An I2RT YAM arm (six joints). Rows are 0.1 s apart.
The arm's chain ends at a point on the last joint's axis. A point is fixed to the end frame.
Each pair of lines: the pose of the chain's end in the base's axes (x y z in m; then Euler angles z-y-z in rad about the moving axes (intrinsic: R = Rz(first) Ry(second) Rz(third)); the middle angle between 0 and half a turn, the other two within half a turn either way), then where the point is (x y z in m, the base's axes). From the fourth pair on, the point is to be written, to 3 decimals.
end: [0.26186 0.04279 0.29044 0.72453 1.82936 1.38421]
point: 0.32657 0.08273 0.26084
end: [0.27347 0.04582 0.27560 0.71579 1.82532 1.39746]
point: 0.33850 0.08534 0.24614
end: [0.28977 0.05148 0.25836 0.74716 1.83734 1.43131]
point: 0.35295 0.09294 0.22759
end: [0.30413 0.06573 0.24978 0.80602 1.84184 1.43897]
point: 0.365 0.111 0.219
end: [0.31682 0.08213 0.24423 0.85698 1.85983 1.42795]
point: 0.375 0.130 0.212
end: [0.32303 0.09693 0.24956 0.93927 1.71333 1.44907]
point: 0.379 0.152 0.228
